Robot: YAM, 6 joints.
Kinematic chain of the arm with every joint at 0, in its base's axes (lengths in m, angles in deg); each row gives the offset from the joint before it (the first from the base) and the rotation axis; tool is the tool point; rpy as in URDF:
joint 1: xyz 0 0 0.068 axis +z
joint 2: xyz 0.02 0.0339 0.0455 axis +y
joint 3: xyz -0.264 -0.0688 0 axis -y
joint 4: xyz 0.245 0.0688 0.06 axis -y
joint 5: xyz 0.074 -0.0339 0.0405 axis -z
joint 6: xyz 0.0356 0 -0.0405 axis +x
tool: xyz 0 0 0 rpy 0 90 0
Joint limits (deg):
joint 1: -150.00..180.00
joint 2: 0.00..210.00
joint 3: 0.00..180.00
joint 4: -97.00..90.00
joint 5: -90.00..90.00
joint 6: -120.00..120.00
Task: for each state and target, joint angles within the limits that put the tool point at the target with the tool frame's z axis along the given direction. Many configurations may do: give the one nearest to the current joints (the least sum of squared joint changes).
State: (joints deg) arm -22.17 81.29 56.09 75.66 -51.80 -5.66
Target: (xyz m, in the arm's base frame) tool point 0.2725 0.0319 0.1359 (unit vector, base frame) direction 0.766 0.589 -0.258
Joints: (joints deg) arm 2.55 93.05 23.30 51.70 -33.66 -5.66
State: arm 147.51 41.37 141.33 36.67 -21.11 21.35
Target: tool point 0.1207 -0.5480 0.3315 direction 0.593 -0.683 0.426
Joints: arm 100.77 17.23 162.76 5.88 27.07 21.35
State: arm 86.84 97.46 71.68 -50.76 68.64 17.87
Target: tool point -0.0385 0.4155 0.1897 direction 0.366 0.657 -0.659
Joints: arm 97.49 110.22 74.70 -11.99 26.65 17.87
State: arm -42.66 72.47 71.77 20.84 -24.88 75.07
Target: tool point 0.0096 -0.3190 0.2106 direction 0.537 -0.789 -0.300
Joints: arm -91.87 86.82 42.30 23.25 -34.21 75.07
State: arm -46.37 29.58 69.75 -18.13 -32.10 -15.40
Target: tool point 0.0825 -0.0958 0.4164 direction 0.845 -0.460 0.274
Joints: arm -56.57 34.70 49.38 3.20 -26.85 -15.40
